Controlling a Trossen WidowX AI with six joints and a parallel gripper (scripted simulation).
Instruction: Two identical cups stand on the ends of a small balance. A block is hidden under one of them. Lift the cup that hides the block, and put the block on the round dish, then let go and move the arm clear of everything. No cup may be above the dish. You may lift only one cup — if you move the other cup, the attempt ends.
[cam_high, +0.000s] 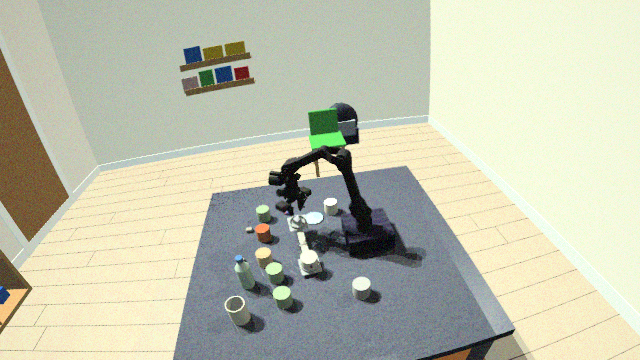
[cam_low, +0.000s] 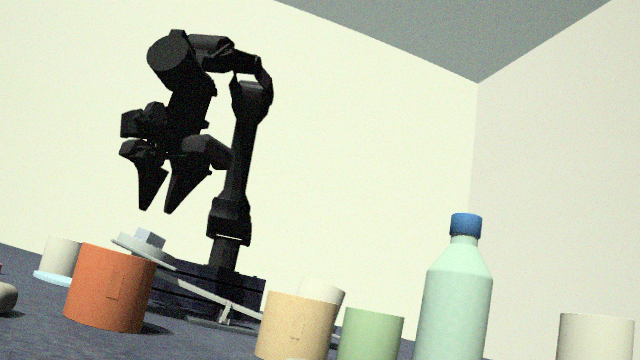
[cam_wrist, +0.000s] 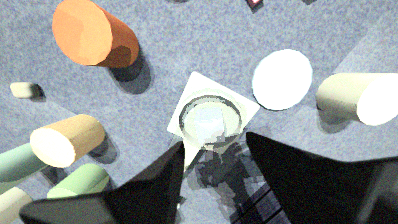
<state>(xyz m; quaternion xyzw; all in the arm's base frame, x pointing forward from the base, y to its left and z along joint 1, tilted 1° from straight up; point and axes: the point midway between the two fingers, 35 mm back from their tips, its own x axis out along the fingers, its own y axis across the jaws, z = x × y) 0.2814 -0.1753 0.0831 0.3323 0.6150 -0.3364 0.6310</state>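
Right now my gripper tip is 4 cm above the pale blue block. Round my gripper tip: red-and-blue block: 18 cm to the right, 12 cm below, 2 cm ahead; then orange cylinder: 19 cm ahead, 9 cm below, 3 cm to the right; then round pale-blue dish: 13 cm below, 10 cm behind, 9 cm to the right.
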